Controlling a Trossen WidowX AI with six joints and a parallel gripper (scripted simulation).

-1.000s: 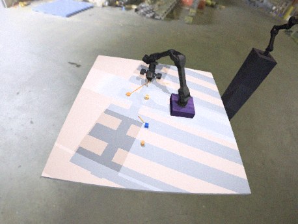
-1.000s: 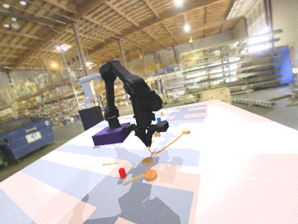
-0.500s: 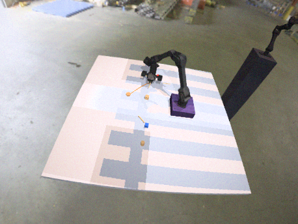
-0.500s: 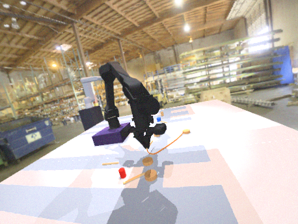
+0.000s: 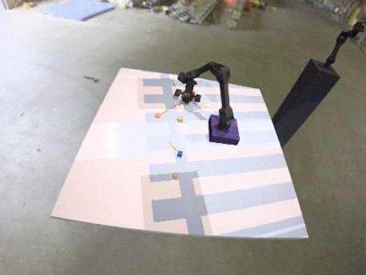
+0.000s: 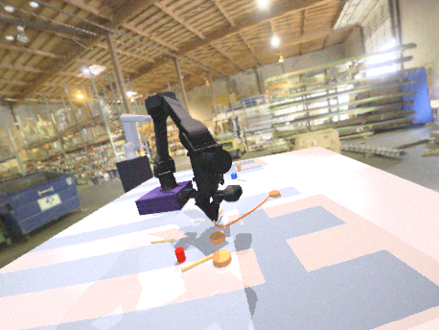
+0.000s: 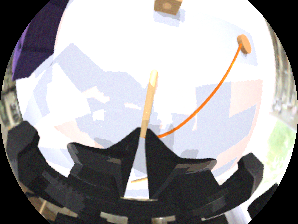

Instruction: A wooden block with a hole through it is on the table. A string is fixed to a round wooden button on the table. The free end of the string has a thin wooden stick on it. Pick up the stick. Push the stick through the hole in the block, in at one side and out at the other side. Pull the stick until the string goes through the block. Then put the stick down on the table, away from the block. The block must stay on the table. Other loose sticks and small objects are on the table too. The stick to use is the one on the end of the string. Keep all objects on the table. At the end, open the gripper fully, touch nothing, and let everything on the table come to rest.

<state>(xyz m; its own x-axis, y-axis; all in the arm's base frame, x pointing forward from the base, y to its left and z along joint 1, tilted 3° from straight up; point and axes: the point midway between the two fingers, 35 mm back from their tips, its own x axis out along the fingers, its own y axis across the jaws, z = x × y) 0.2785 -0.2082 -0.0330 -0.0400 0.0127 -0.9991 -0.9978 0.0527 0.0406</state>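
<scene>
Now: the wooden block 17 cm to the left of my gripper tip and 1 cm ahead of it. From my gripper tip the other things lie so: red peg 15 cm to the right, 3 cm behind; then blue cube 45 cm to the left, 4 cm behind; then round wooden button 18 cm to the left, 17 cm ahead, 1 cm below.
</scene>
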